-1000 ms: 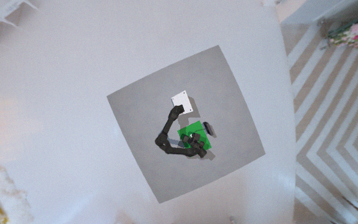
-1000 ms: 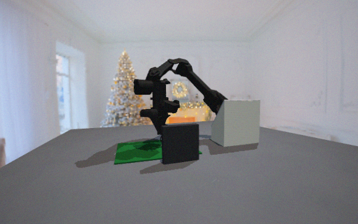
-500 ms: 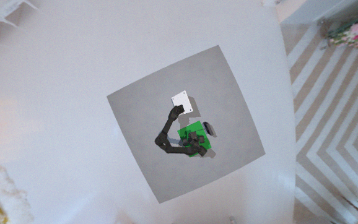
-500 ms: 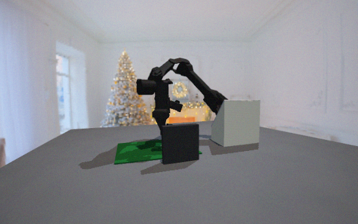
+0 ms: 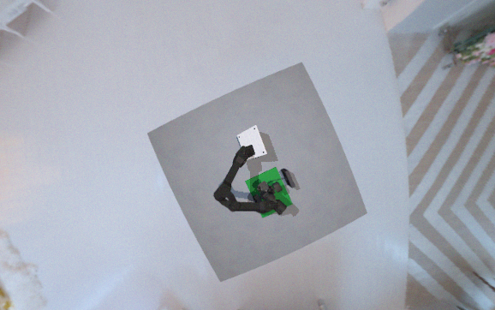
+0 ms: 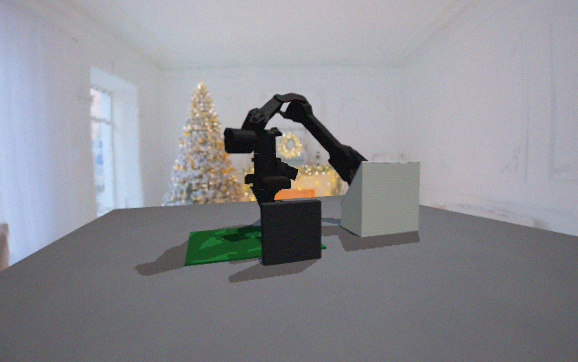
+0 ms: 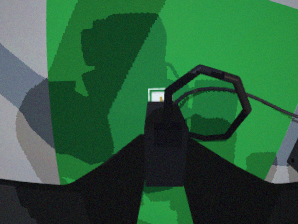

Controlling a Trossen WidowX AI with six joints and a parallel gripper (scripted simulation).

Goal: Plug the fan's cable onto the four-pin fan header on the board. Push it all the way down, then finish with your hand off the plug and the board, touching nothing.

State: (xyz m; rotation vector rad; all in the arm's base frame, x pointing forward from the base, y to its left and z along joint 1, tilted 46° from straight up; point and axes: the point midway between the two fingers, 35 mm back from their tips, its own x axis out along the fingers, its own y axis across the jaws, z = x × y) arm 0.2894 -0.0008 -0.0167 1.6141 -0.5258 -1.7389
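The white four-pin fan header lies 6 cm below my gripper tip. The rest, counted from my gripper tip: black fan plug (1 cm behind, 1 cm above); then black fan (3 cm behind, 16 cm to the left); then board (4 cm ahead, 2 cm to the left, 8 cm below).
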